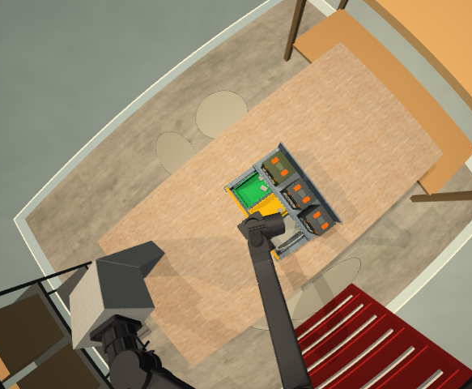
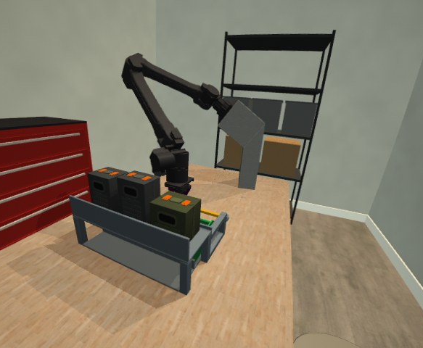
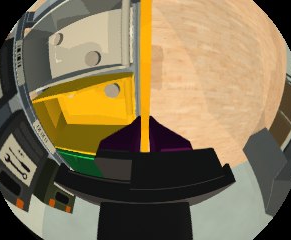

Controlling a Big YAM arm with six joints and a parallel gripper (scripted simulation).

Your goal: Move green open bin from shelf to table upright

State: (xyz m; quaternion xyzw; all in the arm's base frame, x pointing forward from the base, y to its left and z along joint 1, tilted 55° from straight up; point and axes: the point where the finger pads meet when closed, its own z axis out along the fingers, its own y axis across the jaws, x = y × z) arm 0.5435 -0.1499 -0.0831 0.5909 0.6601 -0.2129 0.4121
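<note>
Now: the thin yellow bar 1 cm below my hand. From my hand the other things lie so: green open bin 11 cm to the left, 11 cm ahead, 2 cm below; then yellow bin 10 cm ahead, 2 cm below; then pale grey bin 12 cm to the right, 10 cm ahead, 2 cm below.
</note>
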